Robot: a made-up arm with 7 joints. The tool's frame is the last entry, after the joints.
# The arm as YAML. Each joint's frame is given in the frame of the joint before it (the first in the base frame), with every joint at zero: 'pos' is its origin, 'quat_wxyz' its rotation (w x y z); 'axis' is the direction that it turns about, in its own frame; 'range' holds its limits. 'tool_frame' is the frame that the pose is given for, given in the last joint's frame.
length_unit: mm
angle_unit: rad
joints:
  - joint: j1
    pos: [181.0, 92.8, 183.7]
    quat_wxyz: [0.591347, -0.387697, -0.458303, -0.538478]
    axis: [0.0, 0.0, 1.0]
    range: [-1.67, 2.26]
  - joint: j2
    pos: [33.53, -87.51, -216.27]
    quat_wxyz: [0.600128, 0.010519, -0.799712, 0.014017]
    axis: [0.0, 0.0, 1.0]
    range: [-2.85, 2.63]
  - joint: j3
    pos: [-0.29, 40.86, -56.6]
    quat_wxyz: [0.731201, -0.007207, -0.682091, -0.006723]
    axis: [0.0, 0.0, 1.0]
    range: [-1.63, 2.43]
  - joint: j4
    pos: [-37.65, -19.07, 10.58]
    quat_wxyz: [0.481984, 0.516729, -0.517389, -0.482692]
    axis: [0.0, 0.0, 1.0]
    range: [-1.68, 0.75]
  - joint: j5
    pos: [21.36, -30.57, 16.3]
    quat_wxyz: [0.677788, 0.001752, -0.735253, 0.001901]
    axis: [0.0, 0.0, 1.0]
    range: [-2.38, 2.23]
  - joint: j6
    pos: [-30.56, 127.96, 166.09]
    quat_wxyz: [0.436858, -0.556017, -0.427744, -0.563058]
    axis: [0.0, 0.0, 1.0]
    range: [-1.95, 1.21]
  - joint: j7
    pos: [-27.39, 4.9, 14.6]
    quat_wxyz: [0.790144, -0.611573, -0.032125, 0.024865]
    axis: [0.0, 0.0, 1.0]
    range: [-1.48, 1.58]
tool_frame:
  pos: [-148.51, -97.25, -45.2]
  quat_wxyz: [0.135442, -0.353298, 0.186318, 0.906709]
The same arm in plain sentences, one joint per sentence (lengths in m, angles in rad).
The arm has seven revolute joints in a row. What follows holds with every joint at zero, and every direction is one of the base frame's. The first joint lies 0.181 m along +x and 0.0928 m along +y and 0.1837 m along +z from the base frame's origin and turns about the direction (-0.1245, 0.952099, 0.2793), from -1.67 to 2.26 rad. The second joint lies 0.0599 m along -x and 0.2258 m along -y and 0.0313 m along -z from the first joint and turns about -z, from -2.85 to 2.63 rad. The third joint lies 0.0406 m along +x and 0.0046 m along +y and 0.0566 m along +z from the second joint and turns about the direction (0.138798, -0.987886, -0.069399), from -1.63 to 2.43 rad. The fourth joint lies 0.0171 m along -x and 0.0157 m along -y and 0.0368 m along +z from the third joint and turns about +z, from -1.68 to 0.75 rad. The fifth joint lies 0.0254 m along -x and 0.0273 m along +y and 0.0163 m along +z from the fourth joint and turns about the direction (0.986285, 0.143698, -0.081199), from -2.38 to 2.23 rad. The sixth joint lies 0.1798 m along +x and 0.1031 m along -y and 0.044 m along -z from the fifth joint and turns about the direction (0.175295, -0.952274, 0.249893), from -1.95 to 1.21 rad. The seventh joint lies 0.0242 m along -x and 0.017 m along -y and 0.0106 m along +z from the sixth joint and turns about +z, from -1.48 to 1.58 rad. The tool frame, which is the frame that the pose is given for, lies 0.131 m along -x and 0.1198 m along -y and 0.0452 m along -z from the seventh joint; its axes are the base frame's turned by roll 0.3417, pitch 0.7631 and yaw -3.1389 rad (as in URDF: about the fixed x, then y, then z).
